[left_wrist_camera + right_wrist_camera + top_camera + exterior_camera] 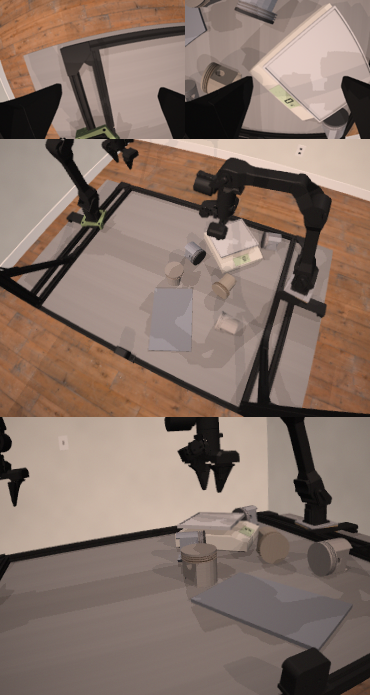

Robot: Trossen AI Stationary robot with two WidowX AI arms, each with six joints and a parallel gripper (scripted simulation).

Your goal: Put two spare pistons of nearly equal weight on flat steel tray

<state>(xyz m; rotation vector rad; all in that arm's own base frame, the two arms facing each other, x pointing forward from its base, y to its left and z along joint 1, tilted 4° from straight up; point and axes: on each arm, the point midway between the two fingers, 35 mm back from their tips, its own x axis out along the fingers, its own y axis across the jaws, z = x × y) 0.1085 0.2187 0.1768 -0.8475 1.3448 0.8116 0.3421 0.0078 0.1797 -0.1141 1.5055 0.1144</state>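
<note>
Now: the dark piston 6 cm behind my right hand, 8 cm to the left of it and 15 cm below it. Round my right hand: weighing scale: 6 cm ahead, 4 cm to the right, 15 cm below; then flat steel tray: 33 cm behind, 6 cm to the left, 19 cm below.
</note>
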